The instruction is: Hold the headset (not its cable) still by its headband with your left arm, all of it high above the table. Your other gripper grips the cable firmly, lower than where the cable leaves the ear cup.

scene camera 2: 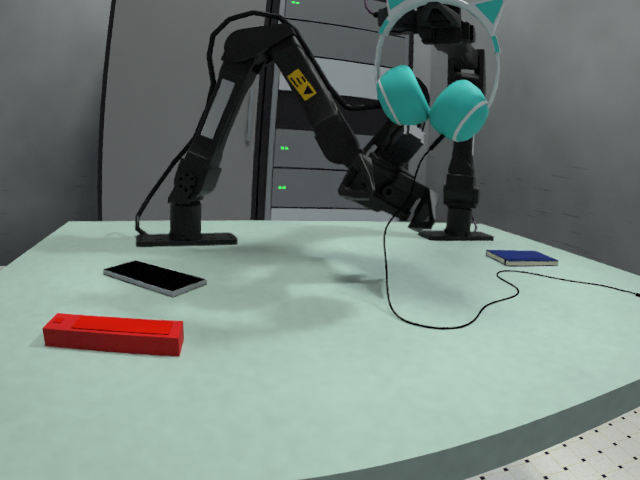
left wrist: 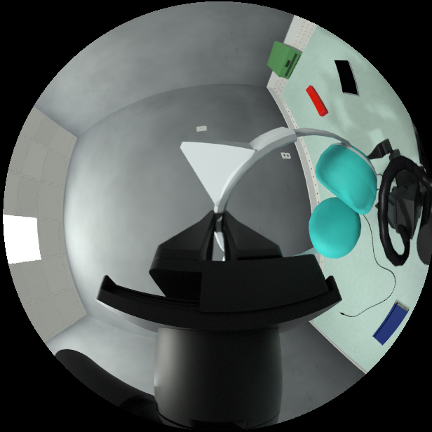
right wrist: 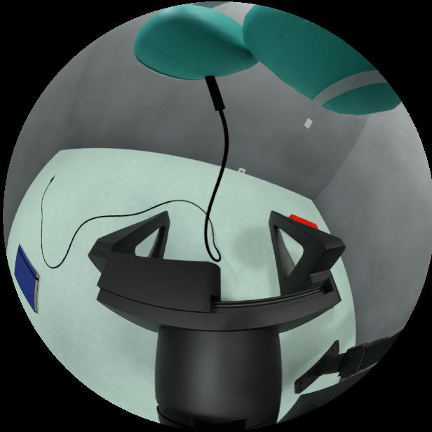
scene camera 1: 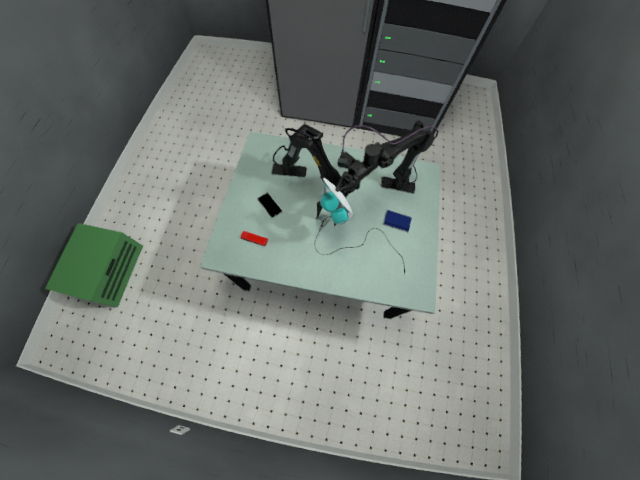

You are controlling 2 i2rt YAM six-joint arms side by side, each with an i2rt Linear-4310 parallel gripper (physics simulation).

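The white-and-teal headset (scene camera 1: 329,202) (scene camera 2: 459,110) (left wrist: 346,175) (right wrist: 195,45) hangs high above the table, ear cups down. My left gripper (left wrist: 218,215) is shut on its headband (left wrist: 272,140), beside a white cat ear. The thin black cable (scene camera 2: 384,248) (right wrist: 227,145) (left wrist: 395,280) (scene camera 1: 325,253) leaves an ear cup, hangs down and then lies in curves on the table. My right gripper (right wrist: 218,216) (scene camera 1: 326,217) is open below the ear cups. In the right wrist view the cable runs down between its fingertips; how deep it sits there is hard to tell.
A blue book (scene camera 1: 397,220) (scene camera 2: 522,257) (right wrist: 26,277) lies at the right of the table (scene camera 1: 289,279). A black phone (scene camera 1: 269,204) (scene camera 2: 155,277) and a red box (scene camera 1: 254,238) (scene camera 2: 113,334) lie at its left. A green cabinet (scene camera 1: 87,263) stands on the floor.
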